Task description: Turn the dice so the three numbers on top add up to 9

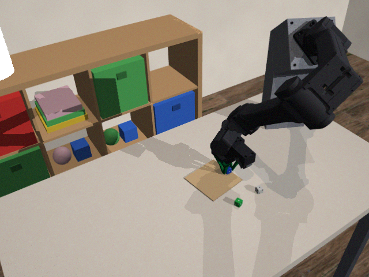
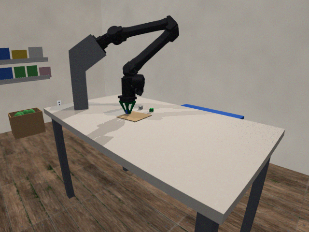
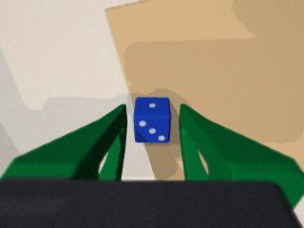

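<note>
Now: the blue die right at my hand. Round my hand: tan mat (6 cm ahead, 1 cm below); green die (5 cm ahead, 14 cm to the left, 1 cm below); white die (4 cm behind, 12 cm to the left, 1 cm below).
</note>
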